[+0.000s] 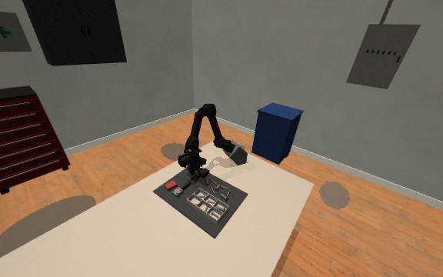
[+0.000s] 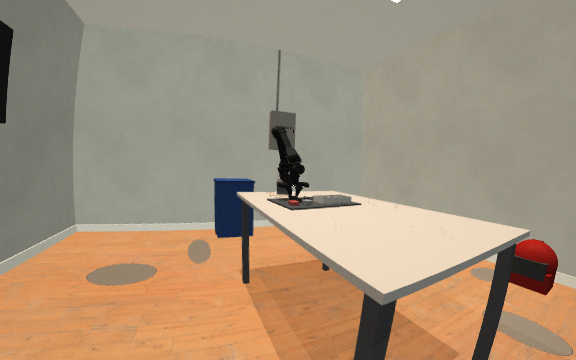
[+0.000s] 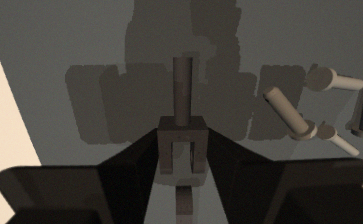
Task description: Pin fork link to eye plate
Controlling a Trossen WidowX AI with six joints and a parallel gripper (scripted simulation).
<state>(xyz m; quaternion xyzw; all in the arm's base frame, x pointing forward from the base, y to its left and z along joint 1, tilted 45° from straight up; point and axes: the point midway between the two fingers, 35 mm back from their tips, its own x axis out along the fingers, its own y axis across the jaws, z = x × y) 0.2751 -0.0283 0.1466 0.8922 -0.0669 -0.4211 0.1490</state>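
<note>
Now: the fork link 3 cm below my hand. Round my hand: eye plate (8 cm ahead, 3 cm below); then dark mat (7 cm ahead, 10 cm to the left, 5 cm below); then grey block (16 cm ahead, 2 cm below).
</note>
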